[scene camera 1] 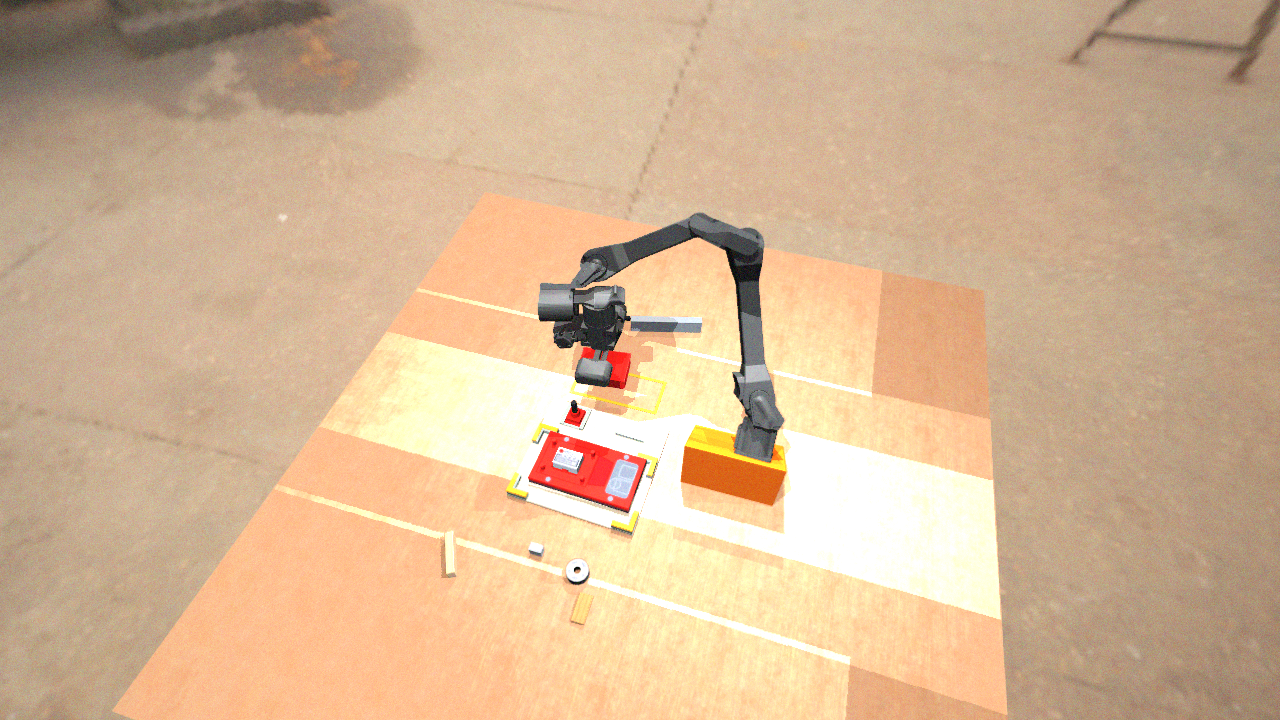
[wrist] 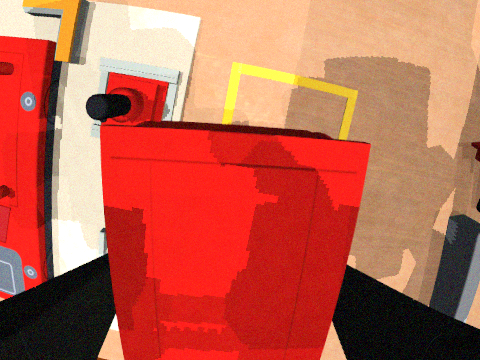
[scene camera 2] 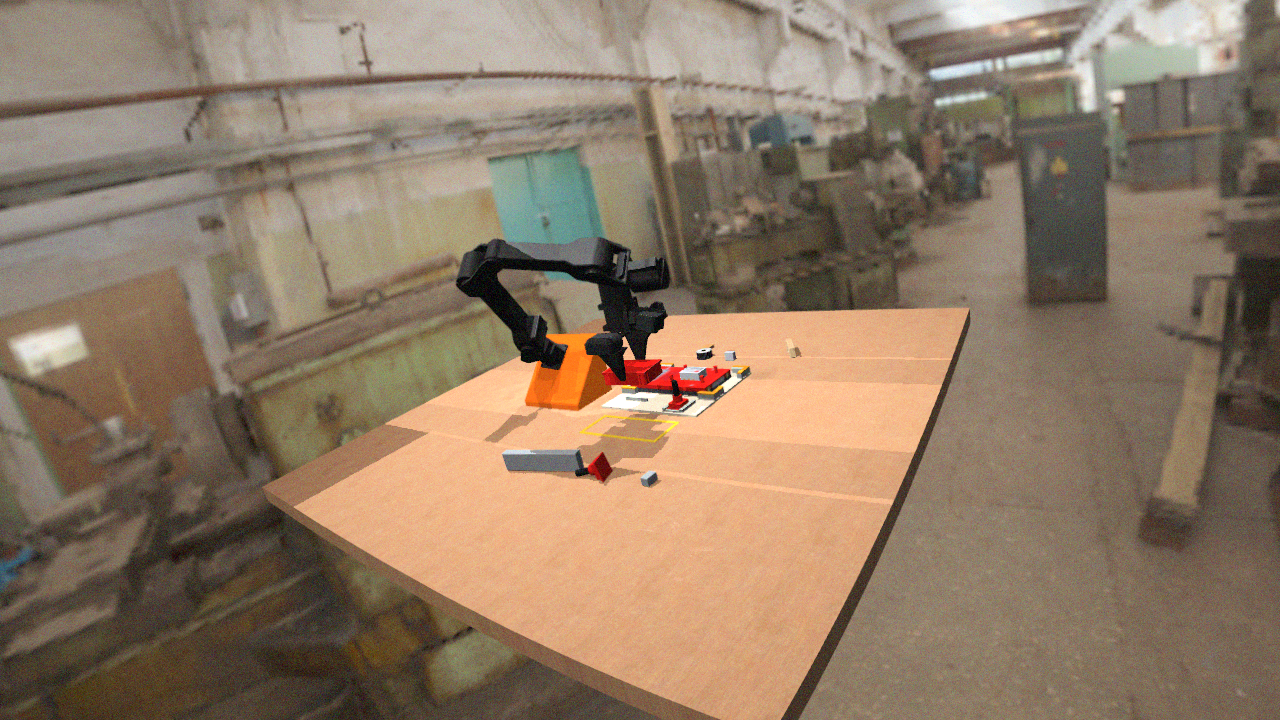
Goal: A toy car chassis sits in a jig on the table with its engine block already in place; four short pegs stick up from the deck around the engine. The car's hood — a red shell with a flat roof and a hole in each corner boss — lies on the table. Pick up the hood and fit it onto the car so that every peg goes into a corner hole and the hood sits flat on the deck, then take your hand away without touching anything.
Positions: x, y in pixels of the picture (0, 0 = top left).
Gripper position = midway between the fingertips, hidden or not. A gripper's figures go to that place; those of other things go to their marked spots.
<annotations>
The gripper (scene camera 1: 604, 368): 1.23 m from the lens. A red hood (scene camera 1: 620, 361) is 1.22 m from the lens. A grey bar (scene camera 1: 638, 323) is 1.40 m from the lens. The marked spots on the red hood and the grey bar are 0.20 m apart.
</annotations>
